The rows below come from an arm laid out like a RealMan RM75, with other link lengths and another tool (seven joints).
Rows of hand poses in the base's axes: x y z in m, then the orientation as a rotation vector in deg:
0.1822 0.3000 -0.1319 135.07 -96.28 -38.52
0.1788 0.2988 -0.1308 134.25 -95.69 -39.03
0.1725 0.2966 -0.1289 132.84 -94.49 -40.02
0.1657 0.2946 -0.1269 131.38 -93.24 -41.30
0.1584 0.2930 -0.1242 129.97 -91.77 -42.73
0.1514 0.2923 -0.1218 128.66 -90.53 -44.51
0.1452 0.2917 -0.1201 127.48 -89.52 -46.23
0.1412 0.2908 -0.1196 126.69 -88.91 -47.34
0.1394 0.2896 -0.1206 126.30 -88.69 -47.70
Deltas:
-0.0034 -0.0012 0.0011 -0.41 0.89 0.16
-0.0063 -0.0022 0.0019 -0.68 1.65 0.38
-0.0068 -0.0020 0.0020 -0.55 1.82 0.36
-0.0073 -0.0016 0.0027 -0.46 1.94 0.49
-0.0070 -0.0007 0.0024 -0.11 1.94 0.30
-0.0062 -0.0006 0.0017 0.02 1.76 0.17
-0.0040 -0.0009 0.0005 0.01 1.13 0.07
-0.0018 -0.0012 -0.0010 -0.08 0.45 0.01

